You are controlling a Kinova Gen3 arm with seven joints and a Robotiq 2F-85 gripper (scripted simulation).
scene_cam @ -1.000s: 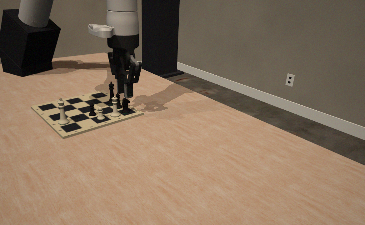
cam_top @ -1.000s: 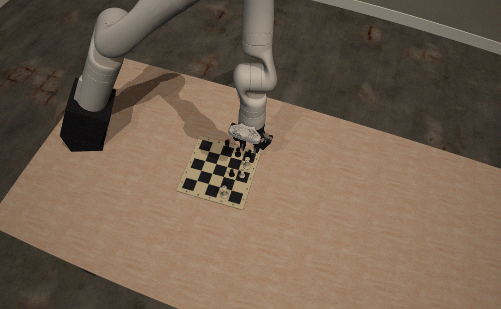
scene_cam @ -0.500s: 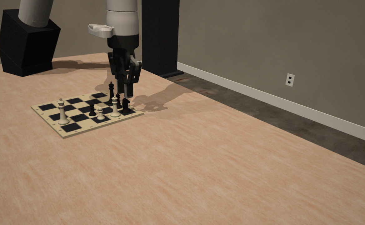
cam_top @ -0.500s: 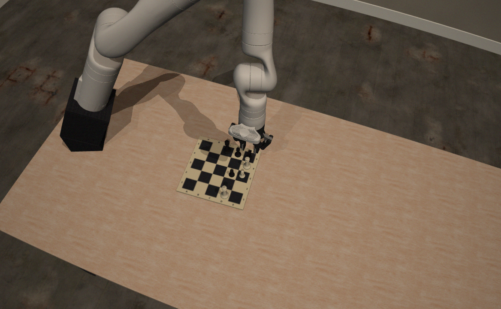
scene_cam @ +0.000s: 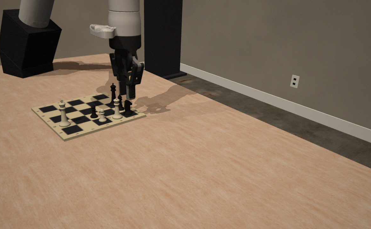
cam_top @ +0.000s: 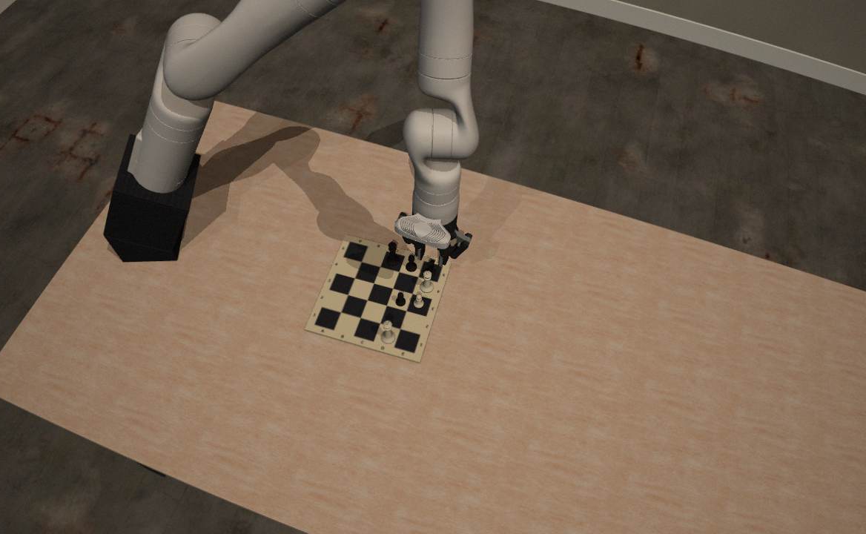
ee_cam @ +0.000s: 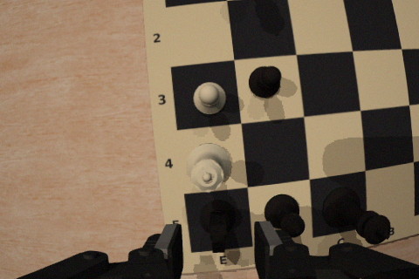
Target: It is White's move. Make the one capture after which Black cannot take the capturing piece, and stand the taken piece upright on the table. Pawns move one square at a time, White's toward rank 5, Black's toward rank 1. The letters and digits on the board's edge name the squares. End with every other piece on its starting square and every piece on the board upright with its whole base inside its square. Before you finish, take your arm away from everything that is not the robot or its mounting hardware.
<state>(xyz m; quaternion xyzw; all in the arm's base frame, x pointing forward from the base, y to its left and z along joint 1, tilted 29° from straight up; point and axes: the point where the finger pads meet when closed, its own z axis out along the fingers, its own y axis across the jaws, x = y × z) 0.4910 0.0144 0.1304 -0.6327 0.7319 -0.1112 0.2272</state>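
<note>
Right now my hand is 3 cm to the left of the white queen and 4 cm above it. Also, from my hand: black pawn: 4 cm behind, 8 cm to the right, 5 cm below; white pawn: 1 cm behind, 7 cm to the right, 5 cm below; black king: 8 cm behind, 1 cm to the left, 3 cm below.
</note>
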